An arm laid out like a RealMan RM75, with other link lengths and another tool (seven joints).
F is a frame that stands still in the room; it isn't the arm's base.
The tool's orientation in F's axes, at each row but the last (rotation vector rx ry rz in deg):
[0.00 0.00 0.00]
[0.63 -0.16 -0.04]
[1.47 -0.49 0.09]
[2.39 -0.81 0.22]
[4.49 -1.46 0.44]
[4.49 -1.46 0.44]
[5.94 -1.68 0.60]
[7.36 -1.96 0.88]
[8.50 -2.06 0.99]
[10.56 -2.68 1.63]
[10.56 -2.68 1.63]
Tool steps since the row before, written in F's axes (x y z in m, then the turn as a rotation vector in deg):
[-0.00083 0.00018 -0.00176 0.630 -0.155 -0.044]
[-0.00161 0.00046 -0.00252 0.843 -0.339 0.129]
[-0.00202 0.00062 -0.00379 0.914 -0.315 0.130]
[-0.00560 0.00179 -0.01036 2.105 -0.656 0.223]
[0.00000 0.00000 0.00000 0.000 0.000 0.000]
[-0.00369 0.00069 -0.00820 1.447 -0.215 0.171]
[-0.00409 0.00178 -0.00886 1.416 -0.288 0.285]
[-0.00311 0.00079 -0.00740 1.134 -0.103 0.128]
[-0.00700 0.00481 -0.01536 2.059 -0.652 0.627]
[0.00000 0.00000 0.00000 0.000 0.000 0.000]
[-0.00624 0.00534 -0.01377 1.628 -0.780 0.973]
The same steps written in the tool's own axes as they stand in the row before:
[-0.00083 0.00018 -0.00176 0.630 -0.155 -0.044]
[-0.00162 0.00043 -0.00252 0.844 -0.337 0.130]
[-0.00205 0.00053 -0.00379 0.915 -0.313 0.130]
[-0.00574 0.00138 -0.01035 2.106 -0.655 0.221]
[0.00000 0.00000 0.00000 0.000 0.000 0.000]
[-0.00390 0.00008 -0.00813 1.449 -0.214 0.151]
[-0.00434 0.00090 -0.00888 1.421 -0.274 0.273]
[-0.00336 -0.00011 -0.00733 1.136 -0.106 0.103]
[-0.00749 0.00263 -0.01565 2.071 -0.593 0.645]
[0.00000 0.00000 0.00000 0.000 0.000 0.000]
[-0.00678 0.00294 -0.01423 1.655 -0.642 1.027]

